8 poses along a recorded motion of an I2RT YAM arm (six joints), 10 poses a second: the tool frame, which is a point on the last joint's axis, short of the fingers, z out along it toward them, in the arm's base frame.
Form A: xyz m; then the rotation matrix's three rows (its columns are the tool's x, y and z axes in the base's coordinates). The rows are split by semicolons.
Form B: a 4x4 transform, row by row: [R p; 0 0 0 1], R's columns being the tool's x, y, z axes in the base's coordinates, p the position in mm. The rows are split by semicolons. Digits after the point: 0 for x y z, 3 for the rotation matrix.
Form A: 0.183 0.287 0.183; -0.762 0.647 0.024; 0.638 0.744 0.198; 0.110 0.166 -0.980
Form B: -0.762 0.647 0.024 183; 0.638 0.744 0.198 287; 0.110 0.166 -0.980 183; 0 0 0 1
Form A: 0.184 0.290 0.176; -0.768 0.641 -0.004; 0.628 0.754 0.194; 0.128 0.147 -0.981
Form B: -0.768 0.641 -0.004 184; 0.628 0.754 0.194 290; 0.128 0.147 -0.981 176; 0 0 0 1
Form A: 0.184 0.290 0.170; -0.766 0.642 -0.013; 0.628 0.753 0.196; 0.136 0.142 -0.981
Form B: -0.766 0.642 -0.013 184; 0.628 0.753 0.196 290; 0.136 0.142 -0.981 170; 0 0 0 1
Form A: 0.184 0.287 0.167; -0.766 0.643 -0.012; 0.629 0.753 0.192; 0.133 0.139 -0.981
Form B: -0.766 0.643 -0.012 184; 0.629 0.753 0.192 287; 0.133 0.139 -0.981 167; 0 0 0 1
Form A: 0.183 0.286 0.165; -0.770 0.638 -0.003; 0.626 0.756 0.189; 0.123 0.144 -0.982
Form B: -0.770 0.638 -0.003 183; 0.626 0.756 0.189 286; 0.123 0.144 -0.982 165; 0 0 0 1
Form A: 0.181 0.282 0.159; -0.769 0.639 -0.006; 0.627 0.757 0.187; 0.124 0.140 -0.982
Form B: -0.769 0.639 -0.006 181; 0.627 0.757 0.187 282; 0.124 0.140 -0.982 159; 0 0 0 1
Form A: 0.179 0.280 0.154; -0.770 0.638 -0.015; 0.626 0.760 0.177; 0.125 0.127 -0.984
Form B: -0.770 0.638 -0.015 179; 0.626 0.760 0.177 280; 0.125 0.127 -0.984 154; 0 0 0 1
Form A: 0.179 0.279 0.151; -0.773 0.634 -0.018; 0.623 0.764 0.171; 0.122 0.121 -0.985
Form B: -0.773 0.634 -0.018 179; 0.623 0.764 0.171 279; 0.122 0.121 -0.985 151; 0 0 0 1
